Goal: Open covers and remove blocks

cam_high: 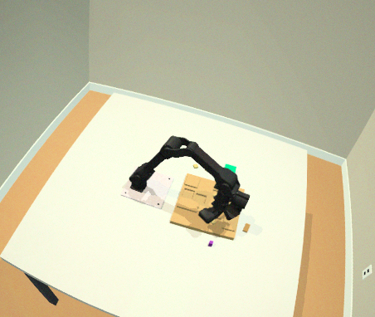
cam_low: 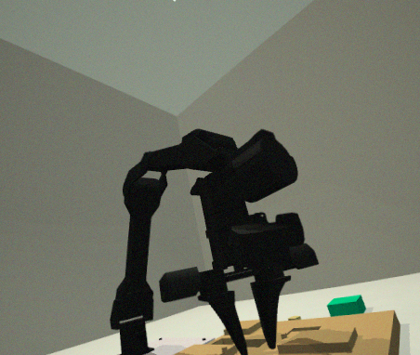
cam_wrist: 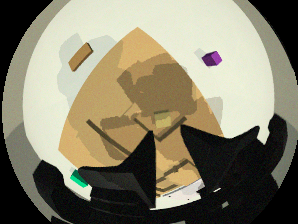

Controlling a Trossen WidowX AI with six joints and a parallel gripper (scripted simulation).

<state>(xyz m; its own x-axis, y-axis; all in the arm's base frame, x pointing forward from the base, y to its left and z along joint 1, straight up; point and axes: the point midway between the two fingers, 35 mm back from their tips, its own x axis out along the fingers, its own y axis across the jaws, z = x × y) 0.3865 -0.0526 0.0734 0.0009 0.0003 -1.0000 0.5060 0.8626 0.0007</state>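
My gripper tip is now 12 cm to the left of the purple block, 3 cm above it and 2 cm short of it. Also, from my gripper tip: orange block (16 cm ahead, 4 cm below, 3 cm to the left); green block (33 cm to the left, 3 cm below, 1 cm behind).
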